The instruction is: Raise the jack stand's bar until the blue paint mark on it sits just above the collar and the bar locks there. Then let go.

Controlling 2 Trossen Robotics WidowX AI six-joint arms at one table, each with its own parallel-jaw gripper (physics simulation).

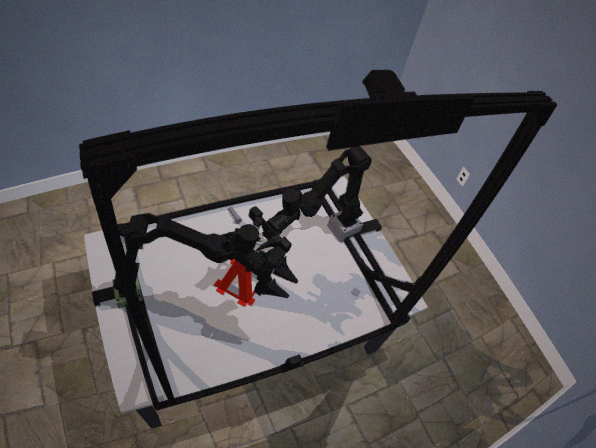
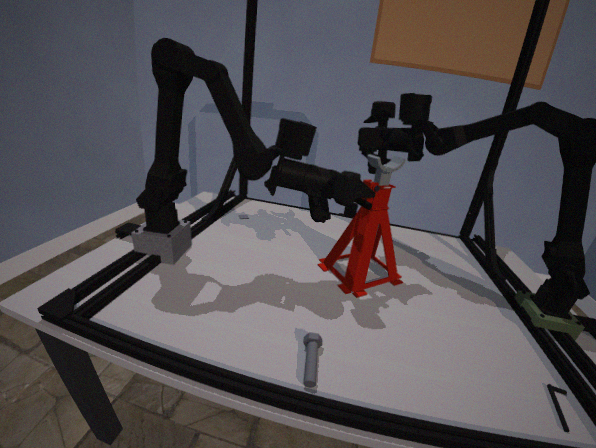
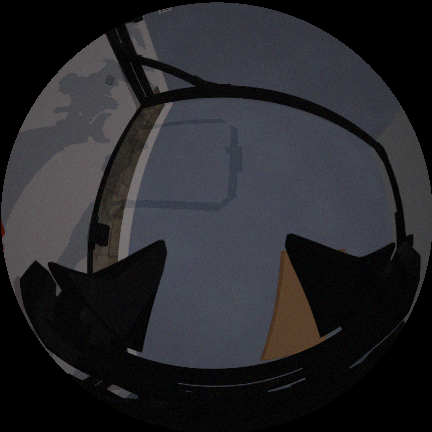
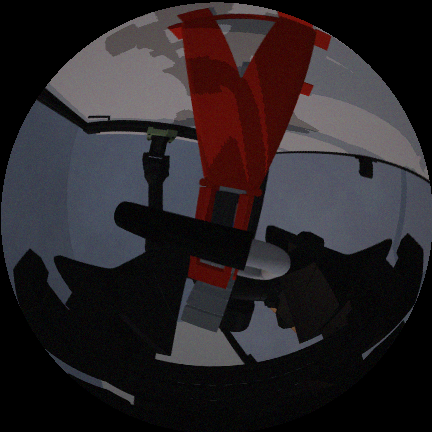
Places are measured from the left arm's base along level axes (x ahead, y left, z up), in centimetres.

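Pixels of known places: left gripper, fingertip midpoint: (image 1: 292,289) (image 3: 227,244); right gripper, fingertip midpoint: (image 2: 369,193) (image 4: 229,233); left arm's base, link origin: (image 2: 549,307) (image 4: 159,137); right arm's base, link origin: (image 1: 347,219) (image 2: 162,226).
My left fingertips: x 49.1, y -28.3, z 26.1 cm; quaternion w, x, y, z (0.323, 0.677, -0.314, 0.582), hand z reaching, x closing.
For each thing: its middle in the pictures, then the offset to it from my left fingertips. "spot": a spot on its surface instead.
- black release handle, surface spot: (image 4: 177,229) spot: dz -10.9, dx -1.1, dy +28.8 cm
- grey bolt, body centre: (image 2: 311,359) (image 1: 234,214) dz -29.2, dx +0.2, dy +53.9 cm
- small grey block, body centre: (image 2: 243,216) (image 1: 355,292) dz -30.3, dx +34.2, dy +6.9 cm
- black hex key, body centre: (image 2: 564,409) dz -30.1, dx -40.8, dy +51.3 cm
The red jack stand (image 1: 238,284) (image 2: 363,241) (image 4: 241,100) stands upright near the middle of the table. Its grey bar with the saddle (image 2: 383,166) (image 4: 205,301) sticks up a little from the collar. I see no blue mark on it. My right gripper (image 1: 277,244) (image 2: 365,195) (image 4: 229,233) reaches in level from the side and is shut on the top of the stand at the collar, where the black release handle (image 4: 177,229) crosses. My left gripper (image 1: 278,282) (image 2: 370,142) (image 3: 227,244) is open and empty, just above the saddle, and points at the wall.
A grey bolt (image 2: 311,359) (image 1: 235,213) lies near one table edge. A small grey block (image 1: 356,292) (image 2: 243,217) and a black hex key (image 2: 558,404) lie near other edges. A black frame (image 1: 288,127) surrounds the table.
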